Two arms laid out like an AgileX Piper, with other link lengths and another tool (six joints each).
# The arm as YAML. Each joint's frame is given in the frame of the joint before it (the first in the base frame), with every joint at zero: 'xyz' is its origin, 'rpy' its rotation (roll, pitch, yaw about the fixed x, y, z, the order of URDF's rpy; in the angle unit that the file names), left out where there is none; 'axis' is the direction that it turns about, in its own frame. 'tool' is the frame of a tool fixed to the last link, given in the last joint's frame.
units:
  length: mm
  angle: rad
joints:
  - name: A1
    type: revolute
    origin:
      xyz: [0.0, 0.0, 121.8]
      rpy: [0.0, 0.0, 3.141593]
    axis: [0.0, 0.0, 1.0]
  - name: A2
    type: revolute
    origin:
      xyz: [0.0, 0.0, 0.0]
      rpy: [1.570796, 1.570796, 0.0]
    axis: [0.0, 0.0, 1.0]
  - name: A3
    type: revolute
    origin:
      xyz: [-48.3, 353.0, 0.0]
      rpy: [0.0, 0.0, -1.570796]
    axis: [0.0, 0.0, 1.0]
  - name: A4
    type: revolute
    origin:
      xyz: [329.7, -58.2, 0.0]
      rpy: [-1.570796, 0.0, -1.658]
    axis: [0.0, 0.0, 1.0]
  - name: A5
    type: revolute
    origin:
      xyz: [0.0, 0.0, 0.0]
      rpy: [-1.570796, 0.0, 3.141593]
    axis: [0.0, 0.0, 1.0]
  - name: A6
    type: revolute
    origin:
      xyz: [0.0, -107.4, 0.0]
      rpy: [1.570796, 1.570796, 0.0]
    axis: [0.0, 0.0, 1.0]
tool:
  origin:
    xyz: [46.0, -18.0, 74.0]
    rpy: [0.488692, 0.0, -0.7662]
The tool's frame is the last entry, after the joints.
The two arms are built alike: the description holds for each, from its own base.
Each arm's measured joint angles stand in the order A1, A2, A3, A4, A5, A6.
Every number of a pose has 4 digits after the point. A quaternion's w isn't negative.
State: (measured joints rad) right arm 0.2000 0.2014 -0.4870 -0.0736 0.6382 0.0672; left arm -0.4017 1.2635 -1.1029 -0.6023 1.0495 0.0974
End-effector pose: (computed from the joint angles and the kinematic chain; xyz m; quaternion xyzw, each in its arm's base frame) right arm 0.1493 -0.0249 0.3587 -0.6629 0.1140 -0.5848 0.4533; left arm 0.2906 -0.2587 0.3732 0.8232 -0.4144 0.3874 0.0238
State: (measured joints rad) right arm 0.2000 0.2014 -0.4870 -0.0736 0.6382 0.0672; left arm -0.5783 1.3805 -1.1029 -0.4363 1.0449 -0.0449
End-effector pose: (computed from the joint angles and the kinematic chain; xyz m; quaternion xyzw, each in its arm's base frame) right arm 0.1493 -0.0249 0.3587 -0.6629 0.1140 -0.5848 0.4533; left arm 0.2775 -0.3041 0.3107 -0.8236 0.4778 -0.3054 0.0125
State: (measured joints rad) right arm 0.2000 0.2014 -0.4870 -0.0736 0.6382 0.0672; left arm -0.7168 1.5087 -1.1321 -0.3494 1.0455 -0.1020
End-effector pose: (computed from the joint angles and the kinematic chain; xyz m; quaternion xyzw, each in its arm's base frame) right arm 0.1493 -0.0249 0.3587 -0.6629 0.1140 -0.5848 0.4533; left arm 0.2609 -0.3482 0.2617 -0.8021 0.5399 -0.2529 0.0347
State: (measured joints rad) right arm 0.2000 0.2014 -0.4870 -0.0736 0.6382 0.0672; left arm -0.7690 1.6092 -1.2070 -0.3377 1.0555 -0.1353
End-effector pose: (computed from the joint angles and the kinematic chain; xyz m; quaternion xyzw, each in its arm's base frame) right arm 0.1493 -0.0249 0.3587 -0.6629 0.1140 -0.5848 0.4533; left arm 0.2647 -0.3802 0.2456 -0.7977 0.5555 -0.2321 0.0355
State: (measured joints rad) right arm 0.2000 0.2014 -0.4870 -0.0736 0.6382 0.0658; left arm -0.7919 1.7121 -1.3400 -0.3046 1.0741 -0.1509
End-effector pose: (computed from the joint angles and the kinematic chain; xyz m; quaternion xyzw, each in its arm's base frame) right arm 0.1493 -0.0249 0.3588 -0.6632 0.1134 -0.5849 0.4530; left arm 0.2862 -0.4111 0.2455 -0.7879 0.5659 -0.2385 0.0448
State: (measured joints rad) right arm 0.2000 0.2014 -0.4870 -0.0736 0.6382 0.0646; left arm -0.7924 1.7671 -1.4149 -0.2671 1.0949 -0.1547
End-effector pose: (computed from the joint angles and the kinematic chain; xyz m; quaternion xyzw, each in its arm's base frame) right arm 0.1493 -0.0248 0.3588 -0.6634 0.1130 -0.5850 0.4527; left arm 0.3023 -0.4215 0.2433 -0.7809 0.5732 -0.2411 0.0594
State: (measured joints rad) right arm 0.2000 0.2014 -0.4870 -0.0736 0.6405 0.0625; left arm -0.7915 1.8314 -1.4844 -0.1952 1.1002 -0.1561
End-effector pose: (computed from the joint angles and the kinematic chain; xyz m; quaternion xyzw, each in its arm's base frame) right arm 0.1492 -0.0248 0.3585 -0.6645 0.1126 -0.5844 0.4519; left arm 0.3238 -0.4288 0.2316 -0.7680 0.5841 -0.2466 0.0902
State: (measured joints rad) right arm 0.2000 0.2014 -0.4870 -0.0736 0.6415 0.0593; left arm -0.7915 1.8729 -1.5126 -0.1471 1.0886 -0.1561
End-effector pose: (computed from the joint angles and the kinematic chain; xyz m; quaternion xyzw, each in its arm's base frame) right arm 0.1492 -0.0248 0.3585 -0.6655 0.1115 -0.5842 0.4511; left arm 0.3370 -0.4323 0.2180 -0.7591 0.5909 -0.2493 0.1114
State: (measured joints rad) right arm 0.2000 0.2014 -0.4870 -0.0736 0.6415 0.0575; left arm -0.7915 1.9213 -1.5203 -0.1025 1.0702 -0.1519
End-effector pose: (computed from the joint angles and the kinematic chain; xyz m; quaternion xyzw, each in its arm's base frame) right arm 0.1492 -0.0248 0.3585 -0.6658 0.1108 -0.5843 0.4507; left arm 0.3473 -0.4335 0.1929 -0.7499 0.6012 -0.2423 0.1320
